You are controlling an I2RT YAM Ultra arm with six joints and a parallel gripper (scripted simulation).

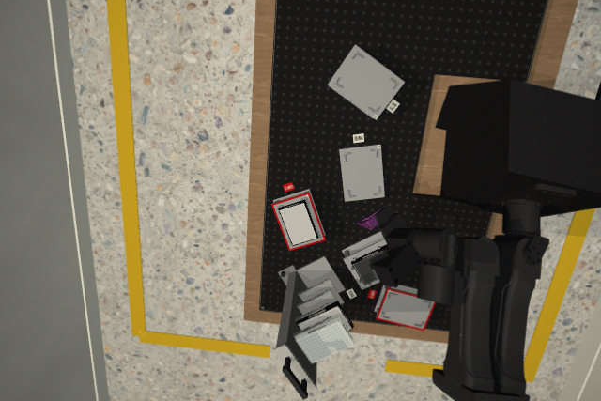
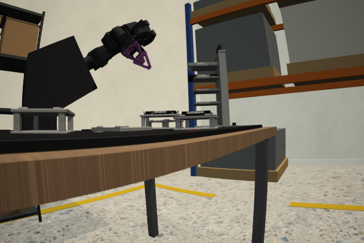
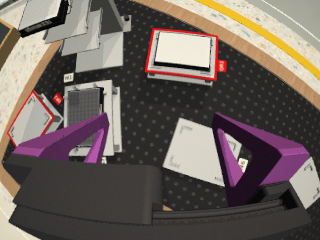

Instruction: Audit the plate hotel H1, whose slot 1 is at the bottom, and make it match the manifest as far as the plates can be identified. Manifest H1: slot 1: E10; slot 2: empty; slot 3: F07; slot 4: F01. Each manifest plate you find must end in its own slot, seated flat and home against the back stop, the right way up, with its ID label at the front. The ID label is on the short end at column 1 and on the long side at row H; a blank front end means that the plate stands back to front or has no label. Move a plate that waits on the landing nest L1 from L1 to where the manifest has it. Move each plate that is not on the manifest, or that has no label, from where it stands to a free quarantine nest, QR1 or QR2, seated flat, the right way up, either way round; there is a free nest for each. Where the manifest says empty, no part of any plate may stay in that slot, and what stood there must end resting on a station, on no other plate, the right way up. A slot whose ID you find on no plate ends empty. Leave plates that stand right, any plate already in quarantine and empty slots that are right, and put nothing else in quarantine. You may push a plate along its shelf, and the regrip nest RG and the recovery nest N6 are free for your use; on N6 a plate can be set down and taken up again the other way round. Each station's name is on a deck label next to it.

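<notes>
Now: hand 90 mm past the regrip nest RG, 150 mm to the right of it and 180 mm above it. Also, from my hand: recovery nest N6 (10 mm ahead, 100 mm to the right, 230 mm below); white well plate (50 mm ahead, 270 mm to the left, 30 mm above); quarantine nest QR1 (170 mm ahead, 70 mm to the left, 200 mm below).
</notes>
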